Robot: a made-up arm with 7 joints. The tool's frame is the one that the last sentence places.
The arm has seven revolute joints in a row. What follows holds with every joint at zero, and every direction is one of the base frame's.
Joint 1 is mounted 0.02 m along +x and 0.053 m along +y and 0.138 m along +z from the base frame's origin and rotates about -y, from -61.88 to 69.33 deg.
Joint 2 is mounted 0.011 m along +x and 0.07 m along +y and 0.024 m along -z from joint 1 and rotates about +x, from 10.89 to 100.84 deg.
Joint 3 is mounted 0.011 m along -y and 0.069 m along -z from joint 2 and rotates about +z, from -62.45 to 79.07 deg.
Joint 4 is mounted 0.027 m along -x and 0.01 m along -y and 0.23 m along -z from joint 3 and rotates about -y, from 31.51 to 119.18 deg.
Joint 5 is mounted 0.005 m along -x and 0.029 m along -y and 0.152 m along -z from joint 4 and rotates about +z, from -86.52 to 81.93 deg.
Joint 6 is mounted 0.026 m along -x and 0.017 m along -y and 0.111 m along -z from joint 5 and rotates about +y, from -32.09 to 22.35 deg.
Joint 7 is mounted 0.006 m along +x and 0.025 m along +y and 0.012 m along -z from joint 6 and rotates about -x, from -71.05 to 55 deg.
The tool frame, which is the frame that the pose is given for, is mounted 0.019 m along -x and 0.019 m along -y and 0.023 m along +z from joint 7; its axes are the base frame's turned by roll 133.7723, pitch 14.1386 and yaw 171.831 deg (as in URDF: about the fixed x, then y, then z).
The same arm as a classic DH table. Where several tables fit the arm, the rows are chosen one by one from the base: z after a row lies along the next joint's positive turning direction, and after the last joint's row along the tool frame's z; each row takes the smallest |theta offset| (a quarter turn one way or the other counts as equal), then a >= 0, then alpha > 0; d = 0 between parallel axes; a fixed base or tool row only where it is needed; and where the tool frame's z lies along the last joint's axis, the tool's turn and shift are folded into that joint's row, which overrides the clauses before.
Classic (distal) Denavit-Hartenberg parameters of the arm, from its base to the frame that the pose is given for. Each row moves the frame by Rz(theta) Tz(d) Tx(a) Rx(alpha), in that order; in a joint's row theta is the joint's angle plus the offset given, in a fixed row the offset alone. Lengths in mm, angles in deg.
base (fixed): d 138; theta offset 0; a 20; alpha 90
joint 1: d -123; theta offset -90; a 24; alpha -90
joint 2: d 11; theta offset -90; a 11; alpha 90
joint 3: d -299; theta offset -90; a 27; alpha -90
joint 4: d 39; theta offset 0; a 5; alpha 90
joint 5: d -263; theta offset 0; a 26; alpha 90
joint 6: d 8; theta offset -90; a 12; alpha -90
joint 7: d 4.7; theta offset 44.16; a -3.3; alpha 105.66
tool (fixed): d -30.8; theta offset 85.46; a 0; alpha 0
Joint limits (deg, base to tool): -61.88..69.33 10.89..100.84 -62.45..79.07 31.51..119.18 -86.52..81.93 -32.09..22.35 -71.05..55

